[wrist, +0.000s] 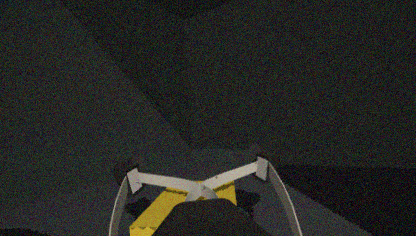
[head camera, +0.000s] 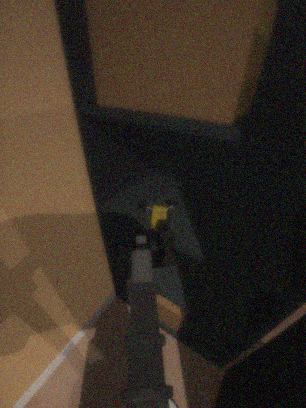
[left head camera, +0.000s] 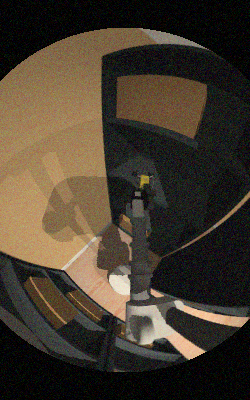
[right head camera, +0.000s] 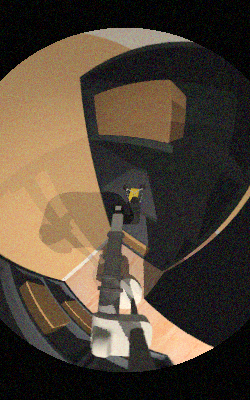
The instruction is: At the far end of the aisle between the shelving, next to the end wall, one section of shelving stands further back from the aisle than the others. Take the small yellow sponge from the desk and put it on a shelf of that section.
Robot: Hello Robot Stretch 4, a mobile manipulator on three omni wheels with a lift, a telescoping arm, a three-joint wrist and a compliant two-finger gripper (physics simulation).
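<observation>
The small yellow sponge lies on a dark grey shelf board of the shelving beside the tan wall. My gripper is open, its fingertips spread wide at the sponge's far end, with dark gaps between the sponge and the tips in the wrist view. The gripper body hides part of the sponge. Whether this section stands further back than others cannot be told here. The desk does not show.
A large brown box stands on the shelf above. Another box is lower down. The tan wall rises close on the left. More shelving with boxes is at lower left.
</observation>
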